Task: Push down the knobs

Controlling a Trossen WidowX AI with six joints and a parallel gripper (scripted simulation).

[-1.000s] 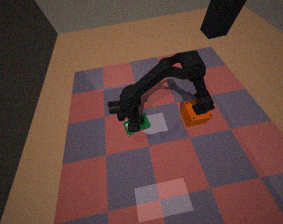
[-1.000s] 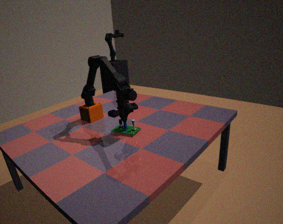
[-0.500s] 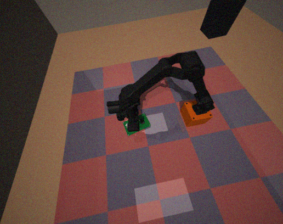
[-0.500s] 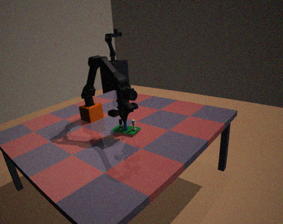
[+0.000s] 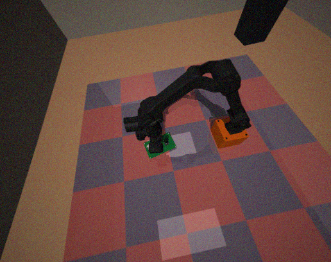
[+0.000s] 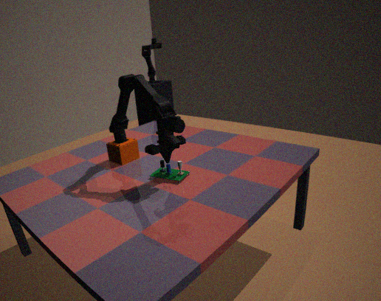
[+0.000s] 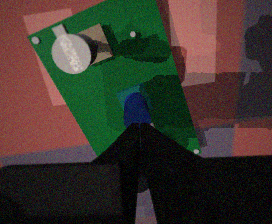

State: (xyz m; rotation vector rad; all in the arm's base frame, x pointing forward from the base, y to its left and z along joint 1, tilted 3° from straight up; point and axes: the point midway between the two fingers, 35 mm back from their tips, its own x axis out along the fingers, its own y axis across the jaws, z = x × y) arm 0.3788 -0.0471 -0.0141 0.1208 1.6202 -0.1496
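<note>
Now: gripper tip 50 mm short of the white knob, 20 mm to the right of it and 10 mm above it. The rest, counted from my gripper tip: blue knob (30 mm below).
</note>
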